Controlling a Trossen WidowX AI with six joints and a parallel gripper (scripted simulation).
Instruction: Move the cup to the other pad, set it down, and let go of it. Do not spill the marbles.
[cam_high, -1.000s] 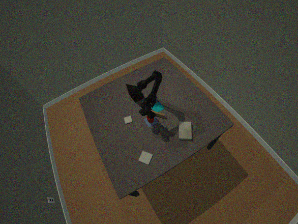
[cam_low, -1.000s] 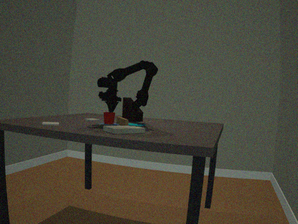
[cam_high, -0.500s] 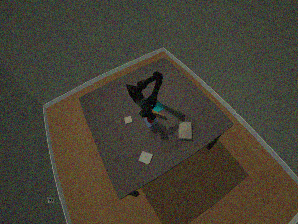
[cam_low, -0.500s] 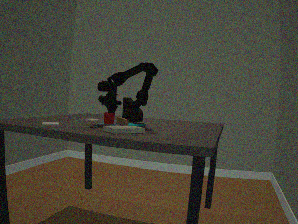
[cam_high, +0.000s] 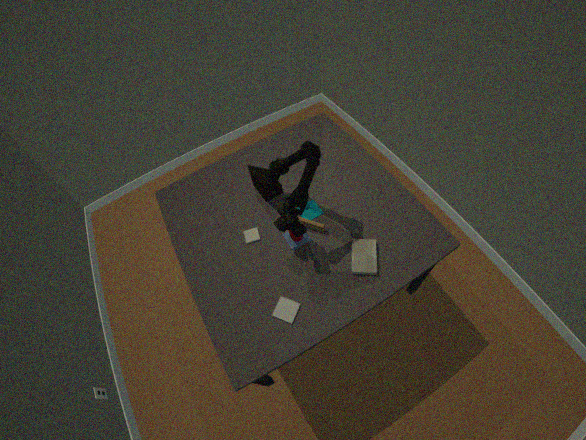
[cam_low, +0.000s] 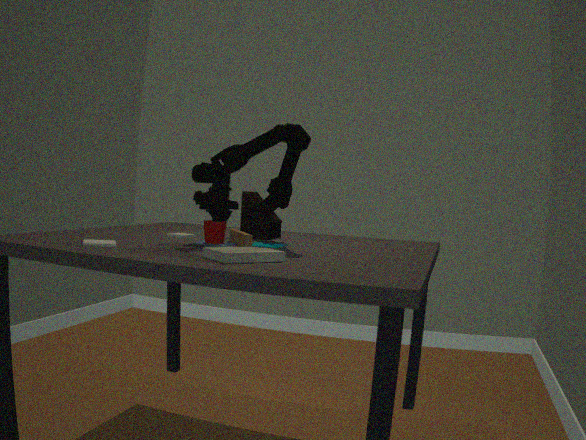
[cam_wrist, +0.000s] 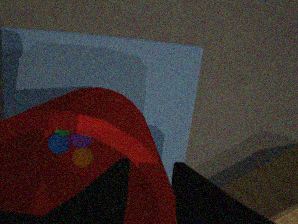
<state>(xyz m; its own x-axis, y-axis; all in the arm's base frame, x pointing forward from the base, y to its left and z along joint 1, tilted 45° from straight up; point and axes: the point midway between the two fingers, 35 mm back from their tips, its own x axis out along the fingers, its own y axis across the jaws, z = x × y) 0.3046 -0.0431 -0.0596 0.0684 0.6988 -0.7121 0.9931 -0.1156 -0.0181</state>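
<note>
My gripper tip is now 30 mm short of the red cup. The rest, counted from my gripper tip: teal pad (150 mm to the left, 60 mm behind, 50 mm below); then tan wooden block (70 mm to the left, 30 mm below, 10 mm behind); then blue pad (50 mm below, 30 mm ahead).
</note>
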